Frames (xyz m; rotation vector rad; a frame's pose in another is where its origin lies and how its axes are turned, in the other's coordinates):
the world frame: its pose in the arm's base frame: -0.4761 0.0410 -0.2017 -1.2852 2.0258 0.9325
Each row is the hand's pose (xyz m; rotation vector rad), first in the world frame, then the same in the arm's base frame.
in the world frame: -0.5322 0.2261 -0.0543 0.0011 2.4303 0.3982
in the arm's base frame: -0.4846 0.3472 0.2917 0.8316 -1.3232 0.6507
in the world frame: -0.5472 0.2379 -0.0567 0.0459 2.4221 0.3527
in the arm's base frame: -0.4899 0.3568 0.3076 0.8627 -1.3386 0.6898
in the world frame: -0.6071 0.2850 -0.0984 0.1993 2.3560 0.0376
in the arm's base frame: -0.5140 0.3694 0.3901 1.1069 -1.3646 0.8611
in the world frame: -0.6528 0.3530 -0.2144 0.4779 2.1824 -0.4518
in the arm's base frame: -0.5693 0.3218 0.5119 1.4909 -1.3730 1.1863
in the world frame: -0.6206 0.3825 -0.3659 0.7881 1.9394 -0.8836
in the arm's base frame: -0.6224 0.1933 0.5862 1.8219 -1.3333 1.5739
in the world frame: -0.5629 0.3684 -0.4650 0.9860 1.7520 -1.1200
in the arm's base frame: -0.6405 0.0799 0.5985 1.9975 -1.2823 1.8406
